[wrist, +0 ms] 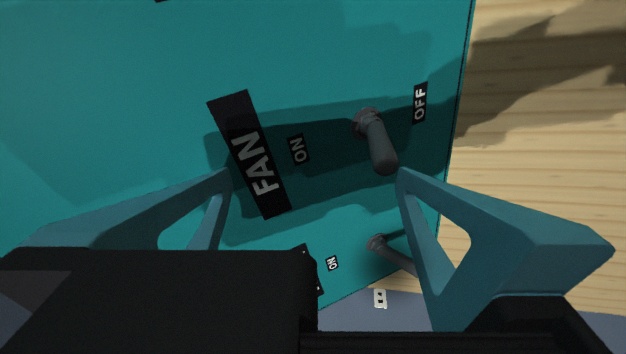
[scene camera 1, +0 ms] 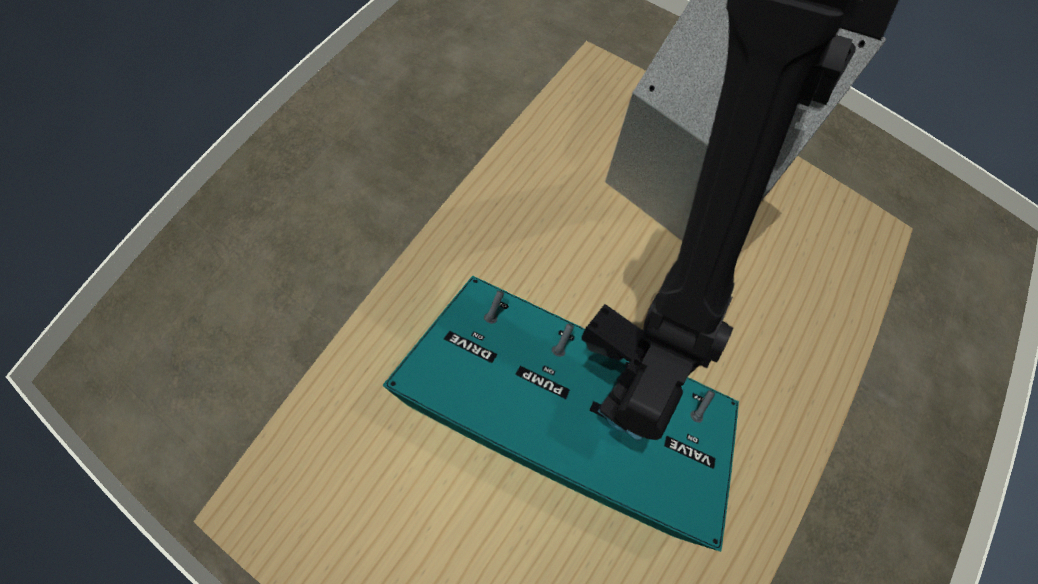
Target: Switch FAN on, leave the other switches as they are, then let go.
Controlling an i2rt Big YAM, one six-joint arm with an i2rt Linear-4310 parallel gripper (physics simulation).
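Frame: origin at the arm's base, x ahead, y left, z up, level; centimetres.
Seen in the pictures: gripper, fingertip midpoint: (wrist: 313, 176).
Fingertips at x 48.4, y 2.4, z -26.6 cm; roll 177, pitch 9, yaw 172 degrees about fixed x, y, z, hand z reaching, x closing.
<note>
Pixels of each thing's top centre, then the offset from my fingertips to it. Level surfaces: height alone.
- FAN lever at its top centre: (wrist: 382, 169) dx -3.6, dy -1.3, dz +1.2 cm
- DRIVE lever at its top centre: (scene camera 1: 495, 301) dx -3.1, dy -25.4, dz -0.1 cm
- PUMP lever at its top centre: (scene camera 1: 565, 334) dx -4.0, dy -13.4, dz -0.1 cm
- VALVE lever at its top centre: (wrist: 403, 279) (scene camera 1: 708, 402) dx -5.8, dy +10.5, dz -0.1 cm
- wooden table at its surface level: dz -13.3 cm
The teal switch panel (scene camera 1: 508, 428) (wrist: 125, 65) lies on the wooden table. The FAN lever (wrist: 382, 150) stands in the wrist view beside its OFF label (wrist: 419, 102), its tip leaning away from the ON label (wrist: 298, 149); the arm hides it in the scene view. My gripper (wrist: 313, 176) is open and empty above the panel. In the wrist view the FAN lever's tip shows close to the right fingertip, inside the span between the fingers. The DRIVE lever (scene camera 1: 495, 307), PUMP lever (scene camera 1: 563, 339) and VALVE lever (scene camera 1: 702, 405) (wrist: 395, 256) lean away from their ON labels.
The wooden table (scene camera 1: 406, 290) (wrist: 540, 175) extends around the panel. The grey arm base block (scene camera 1: 653, 145) stands behind it. The VALVE lever is partly behind the right finger in the wrist view. The PUMP lever stands left of the wrist in the scene view.
</note>
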